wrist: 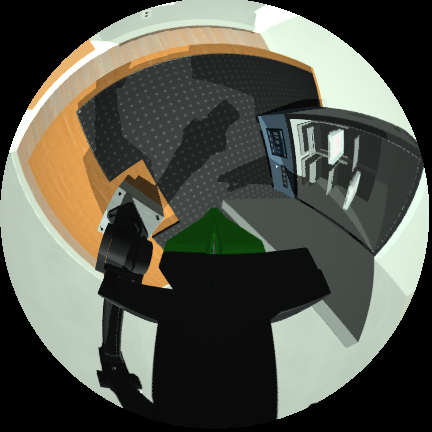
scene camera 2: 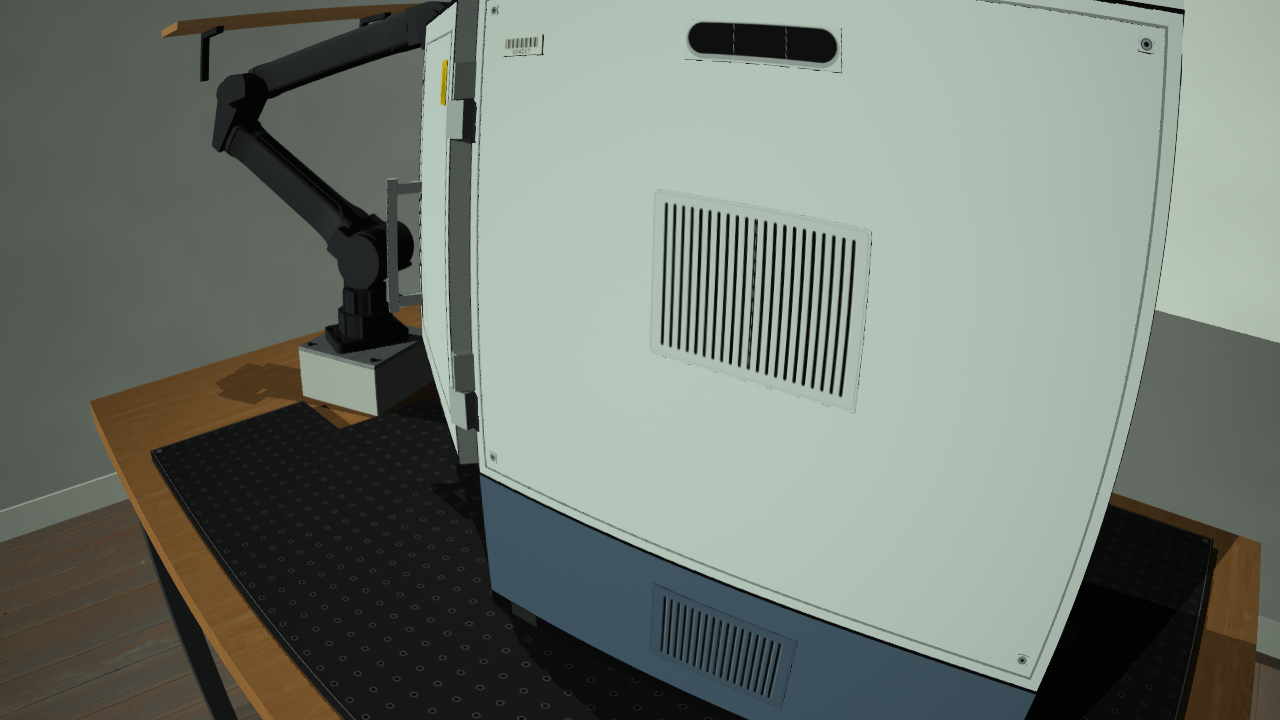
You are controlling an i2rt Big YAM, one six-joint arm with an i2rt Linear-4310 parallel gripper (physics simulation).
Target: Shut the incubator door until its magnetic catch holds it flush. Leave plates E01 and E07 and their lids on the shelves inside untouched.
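Places are measured from the arm's base along level axes (x back, y right, z up), in millimetres.
Pixels of known places: gripper, between the fingertips: (wrist: 213, 212); arm's base, origin of its link: (wrist: 127, 223) (scene camera 2: 366, 338).
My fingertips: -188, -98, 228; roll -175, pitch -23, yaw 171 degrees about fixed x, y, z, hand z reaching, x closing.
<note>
Ahead of a thing's pixels: the offset from my fingertips to its top centre, as dx, dy, dz. "spot": to the spot under its first point. Level surfaces: height alone.
The incubator door (scene camera 2: 435, 214) (wrist: 320, 255) stands open, swung out from the pale incubator (scene camera 2: 572, 268) (wrist: 276, 122) with its blue base. In the wrist view the door is a grey slab with a pale free edge. My gripper (wrist: 213, 212) is shut and empty, its green fingertips left of the door's free edge; whether they touch the door cannot be told. The gripper is hidden behind the incubator in the scene view. White flat pieces {-420, -61, -22} (wrist: 336, 146) {-454, +60, +56} (wrist: 352, 190) show inside the incubator; which are plates E01 and E07 or their lids cannot be told.
A pale handle {spot: -95, +143, -33} (scene camera 2: 392, 246) stands out from the door. The arm's base block (scene camera 2: 340, 380) (wrist: 157, 207) sits at the corner cut-out of the black perforated mat {dz -292} (scene camera 2: 358, 537) (wrist: 165, 100). A wooden shelf (scene camera 2: 268, 22) is on the wall behind the arm.
</note>
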